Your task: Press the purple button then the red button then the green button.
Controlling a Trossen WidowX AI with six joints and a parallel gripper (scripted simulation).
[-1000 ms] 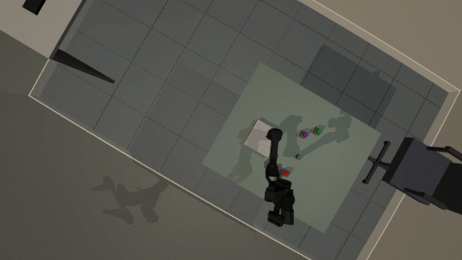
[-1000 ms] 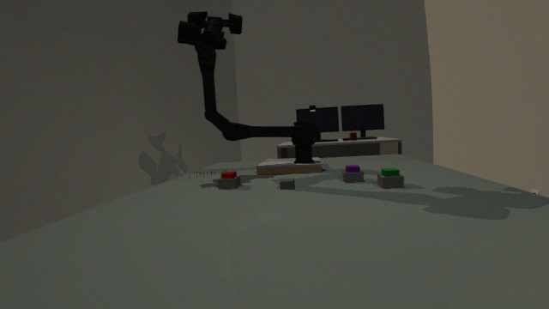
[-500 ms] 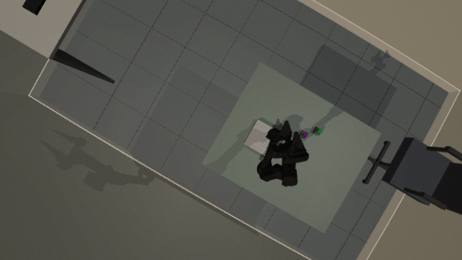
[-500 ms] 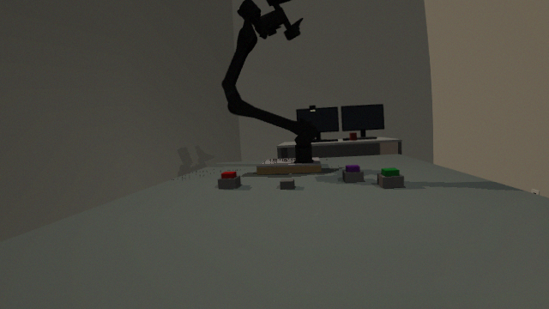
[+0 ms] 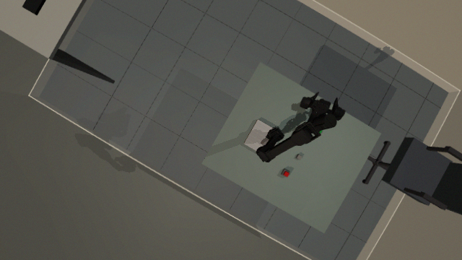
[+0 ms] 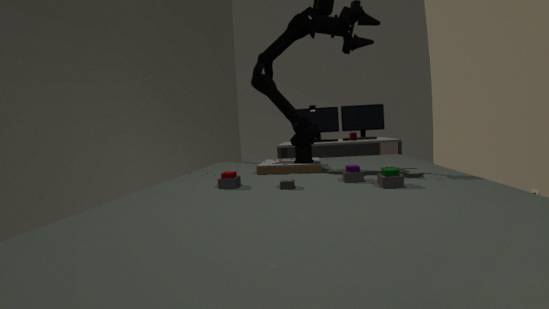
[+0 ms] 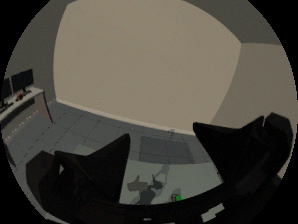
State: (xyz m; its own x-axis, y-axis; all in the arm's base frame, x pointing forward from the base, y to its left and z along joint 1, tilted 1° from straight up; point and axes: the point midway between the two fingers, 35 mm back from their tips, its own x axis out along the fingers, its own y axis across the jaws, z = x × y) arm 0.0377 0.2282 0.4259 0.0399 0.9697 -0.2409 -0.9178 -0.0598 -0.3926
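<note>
Right now my gripper tip is 18 cm short of the purple button, 13 cm to the left of it and 41 cm above it. The rest, counted from my gripper tip: green button (26 cm ahead, 6 cm to the right, 41 cm below); then small grey block (23 cm ahead, 30 cm to the right, 43 cm below); then red button (21 cm ahead, 46 cm to the right, 41 cm below).
</note>
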